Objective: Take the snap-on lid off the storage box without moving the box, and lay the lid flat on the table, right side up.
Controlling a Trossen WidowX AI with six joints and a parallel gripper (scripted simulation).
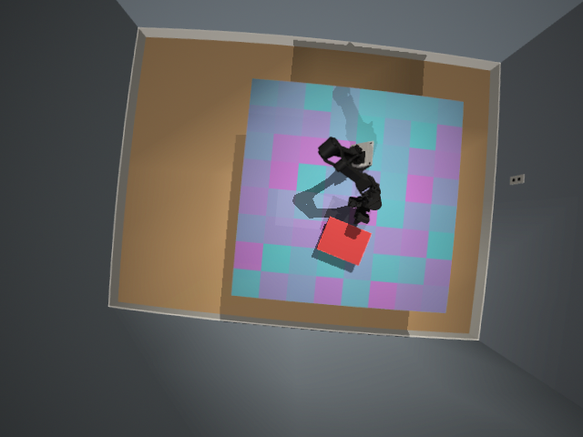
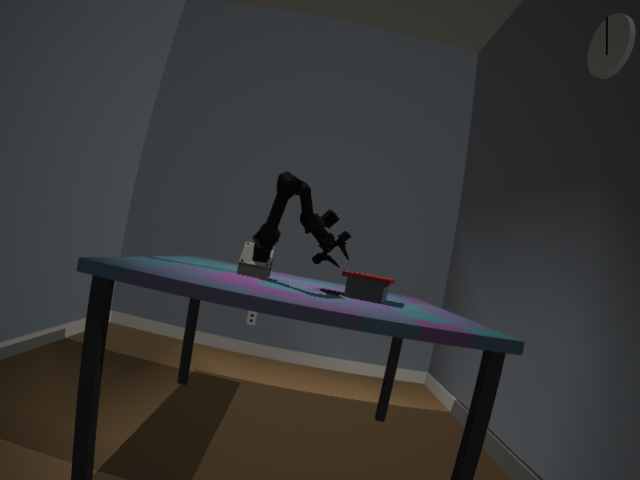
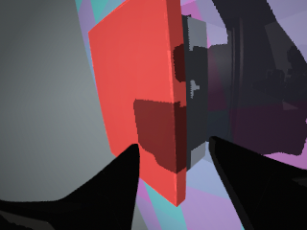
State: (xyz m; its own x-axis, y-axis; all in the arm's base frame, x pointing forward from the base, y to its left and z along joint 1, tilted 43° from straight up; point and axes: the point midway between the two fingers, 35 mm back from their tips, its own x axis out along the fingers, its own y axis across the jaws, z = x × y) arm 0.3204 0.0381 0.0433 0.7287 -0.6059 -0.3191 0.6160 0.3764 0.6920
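Right now my gripper tip is 110 mm short of the red lid, 40 mm to the left of it and 30 mm above it. Also, from my gripper tip: grey storage box: 110 mm ahead, 40 mm to the right, 80 mm below.
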